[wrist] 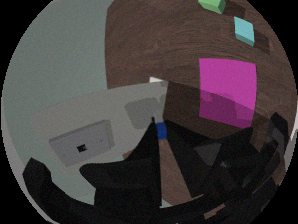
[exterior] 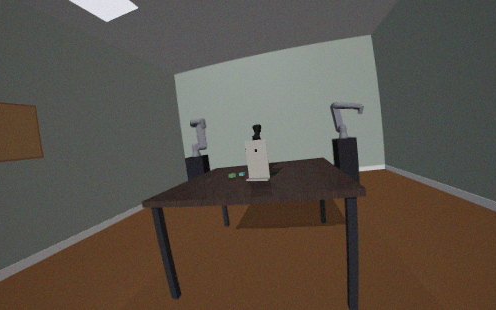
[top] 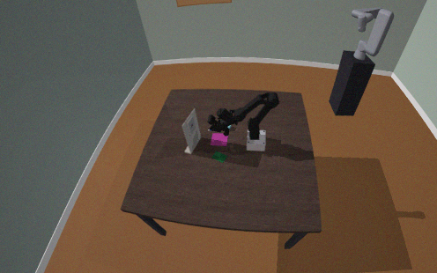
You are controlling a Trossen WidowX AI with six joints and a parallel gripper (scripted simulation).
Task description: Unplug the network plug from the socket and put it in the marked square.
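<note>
Now: gripper tip 130 mm above the magenta marked square, 50 mm past it and 20 mm to the left of it. Also, from my gripper tip: plug: right at my gripper tip; white upright panel: 120 mm ahead, 30 mm to the left.
</note>
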